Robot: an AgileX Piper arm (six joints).
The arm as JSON. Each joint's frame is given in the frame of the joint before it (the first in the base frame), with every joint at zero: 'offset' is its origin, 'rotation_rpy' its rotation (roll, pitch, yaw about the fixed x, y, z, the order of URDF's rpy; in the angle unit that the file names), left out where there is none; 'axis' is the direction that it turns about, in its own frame. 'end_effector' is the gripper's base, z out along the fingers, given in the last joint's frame.
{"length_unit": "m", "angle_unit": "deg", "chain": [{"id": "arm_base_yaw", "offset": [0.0, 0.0, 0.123], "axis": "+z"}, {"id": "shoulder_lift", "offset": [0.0, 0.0, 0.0], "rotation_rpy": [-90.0, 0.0, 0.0], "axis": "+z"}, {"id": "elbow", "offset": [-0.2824, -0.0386, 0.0], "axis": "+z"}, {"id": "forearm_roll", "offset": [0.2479, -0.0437, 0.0], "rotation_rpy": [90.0, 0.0, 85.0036], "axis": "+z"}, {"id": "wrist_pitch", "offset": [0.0, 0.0, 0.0], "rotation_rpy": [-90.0, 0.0, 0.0], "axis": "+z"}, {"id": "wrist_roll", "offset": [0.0, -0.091, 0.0], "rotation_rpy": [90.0, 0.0, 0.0], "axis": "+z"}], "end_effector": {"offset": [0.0, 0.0, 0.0]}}
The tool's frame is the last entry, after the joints.
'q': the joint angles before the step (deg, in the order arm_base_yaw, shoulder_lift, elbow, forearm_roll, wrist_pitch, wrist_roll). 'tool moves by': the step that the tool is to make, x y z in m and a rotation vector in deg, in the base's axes. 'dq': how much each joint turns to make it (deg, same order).
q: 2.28, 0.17, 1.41, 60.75, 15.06, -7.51
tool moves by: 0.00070, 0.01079, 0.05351, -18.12, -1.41, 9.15
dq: 0.00, 8.48, -13.02, -9.43, 11.15, -8.29
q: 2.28, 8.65, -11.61, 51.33, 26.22, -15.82
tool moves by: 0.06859, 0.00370, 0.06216, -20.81, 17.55, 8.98
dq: 0.11, 30.63, -23.84, -19.34, 15.57, -0.04
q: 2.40, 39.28, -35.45, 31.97, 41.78, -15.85
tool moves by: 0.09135, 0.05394, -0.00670, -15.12, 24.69, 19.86
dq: 14.48, 32.09, -21.21, -13.19, 16.42, 3.17
